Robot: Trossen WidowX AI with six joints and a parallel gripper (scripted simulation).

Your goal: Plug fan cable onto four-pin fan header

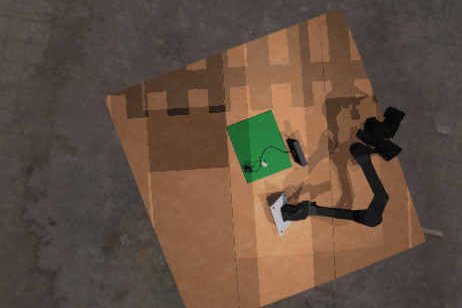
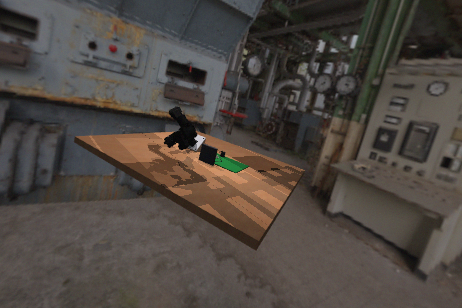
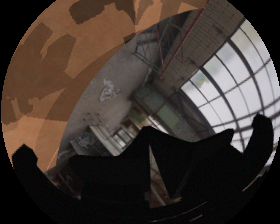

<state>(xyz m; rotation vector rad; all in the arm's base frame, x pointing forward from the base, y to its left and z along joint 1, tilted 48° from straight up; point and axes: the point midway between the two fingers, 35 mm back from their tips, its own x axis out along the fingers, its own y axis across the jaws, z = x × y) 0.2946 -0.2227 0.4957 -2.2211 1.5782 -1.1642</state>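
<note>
Now: the black plug 70 mm behind my gripper tip, 670 mm to the left of it and 150 mm below it. From my gripper tip the other things lie so: green board: 20 mm ahead, 590 mm to the left, 190 mm below; black fan: 40 mm behind, 440 mm to the left, 110 mm below.
</note>
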